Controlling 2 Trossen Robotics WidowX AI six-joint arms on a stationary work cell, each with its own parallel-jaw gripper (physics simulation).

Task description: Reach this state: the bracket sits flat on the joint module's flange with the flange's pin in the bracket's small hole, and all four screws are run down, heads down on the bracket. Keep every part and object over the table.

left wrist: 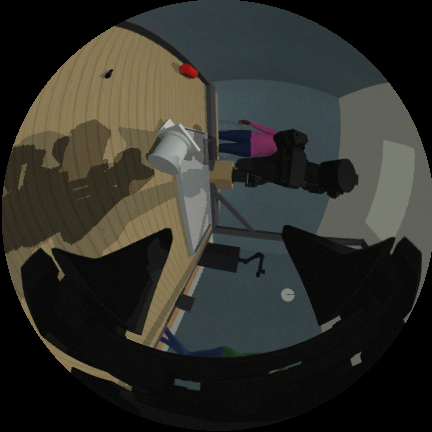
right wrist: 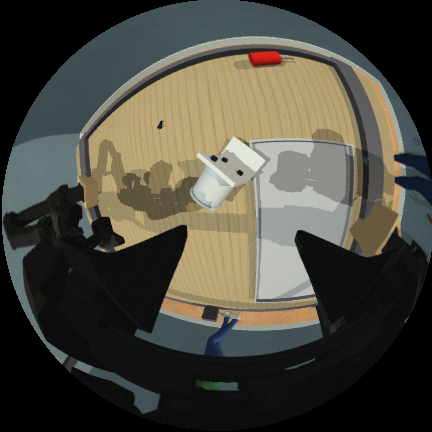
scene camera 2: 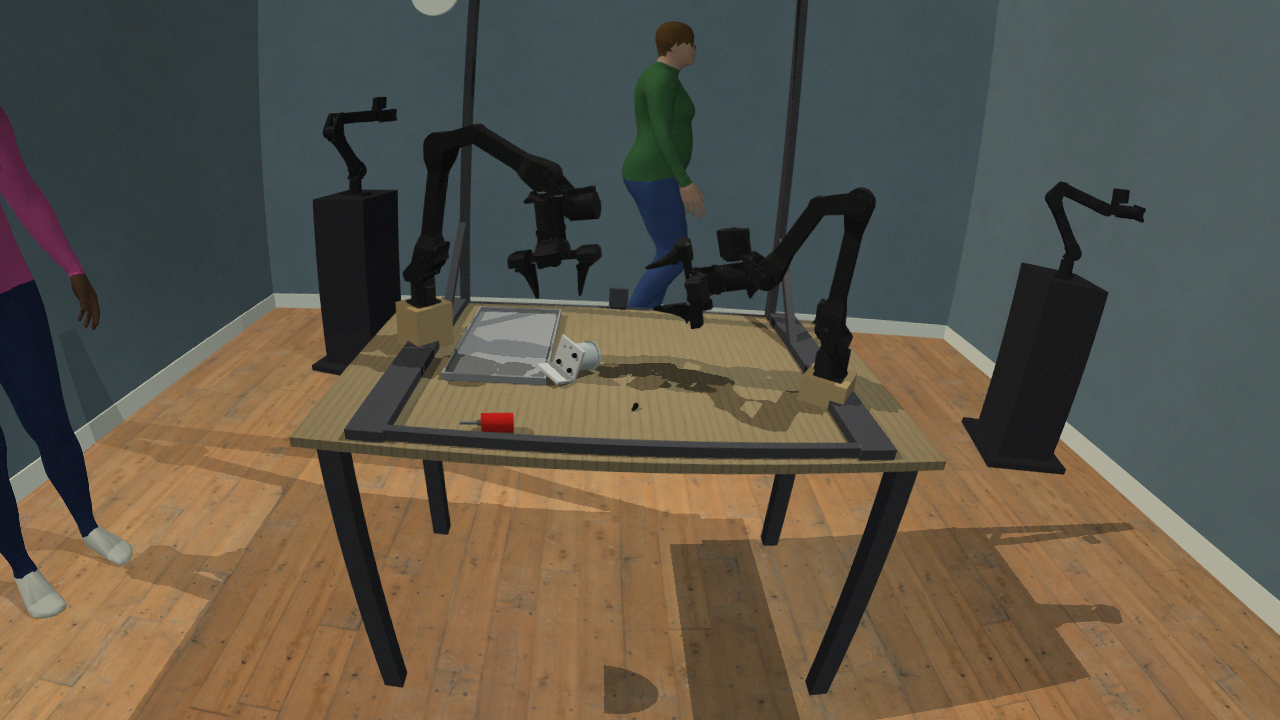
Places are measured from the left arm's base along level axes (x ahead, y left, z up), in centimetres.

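Where they show: left gripper, fingertip midpoint: (left wrist: 227,232) (scene camera 2: 649,288); right gripper, fingertip midpoint: (left wrist: 235,163) (right wrist: 243,233) (scene camera 2: 558,296); left arm's base, link origin: (right wrist: 80,192) (scene camera 2: 830,374); right arm's base, link origin: (left wrist: 232,175) (right wrist: 390,245) (scene camera 2: 423,302).
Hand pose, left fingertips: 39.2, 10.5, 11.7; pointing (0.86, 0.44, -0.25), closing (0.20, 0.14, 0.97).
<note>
Each offset is from my left fingertips to the top centre of the thing, as dx, dy, dz. Level surfaces: height alone.
The white joint module @[+8.0, +12.9, -10.1] (scene camera 2: 589,355) (left wrist: 169,154) (right wrist: 212,188) is tipped on its side beside the tray. The white L-shaped bracket (scene camera 2: 565,349) (left wrist: 188,138) (right wrist: 247,154) is against its flange, one leg reaching down at the tray's edge. Three black screw heads show on the bracket. How deep they sit and the pin are too small to tell. A loose black screw @[-9.7, +19.0, -16.2] (scene camera 2: 635,406) (left wrist: 108,74) (right wrist: 160,124) lies on the table. My right gripper (scene camera 2: 559,294) (right wrist: 243,233) is open and empty, above the tray and module. My left gripper (scene camera 2: 655,288) (left wrist: 227,232) is open and empty, raised right of the module.
A grey tray @[+30.4, +11.0, -15.7] (scene camera 2: 487,378) (left wrist: 184,215) (right wrist: 256,250) lies at the picture's left. A red-handled screwdriver @[+5.7, +43.0, -13.9] (scene camera 2: 496,421) (left wrist: 188,70) (right wrist: 265,58) lies near the front frame bar (scene camera 2: 626,445). Dark side bars edge the table @[dz -17.3] (scene camera 2: 760,340). A person in green stands behind the table.
</note>
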